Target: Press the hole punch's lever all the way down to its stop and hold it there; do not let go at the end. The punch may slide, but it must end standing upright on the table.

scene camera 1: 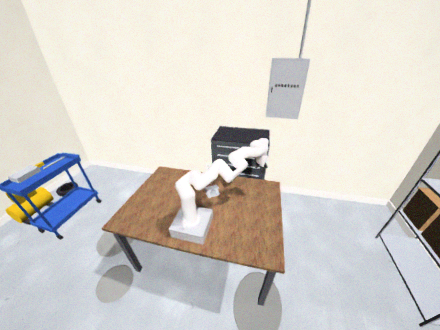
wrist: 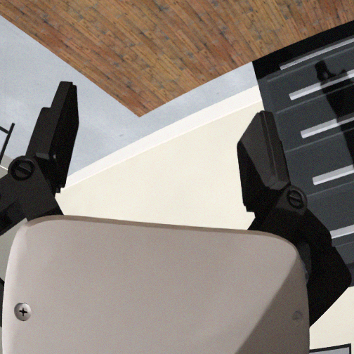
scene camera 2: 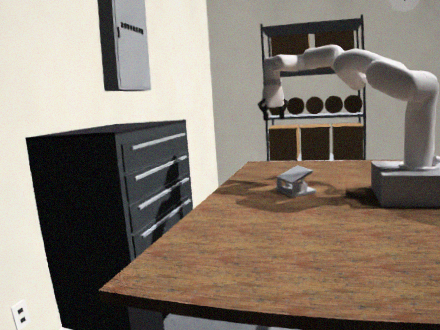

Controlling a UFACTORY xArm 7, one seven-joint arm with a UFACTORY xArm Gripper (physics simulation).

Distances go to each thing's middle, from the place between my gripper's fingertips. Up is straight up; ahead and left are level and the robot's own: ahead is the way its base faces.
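There is the grey hole punch (scene camera 2: 295, 189), and measured from my hand it sits far to the left, a good way behind and a good way below.
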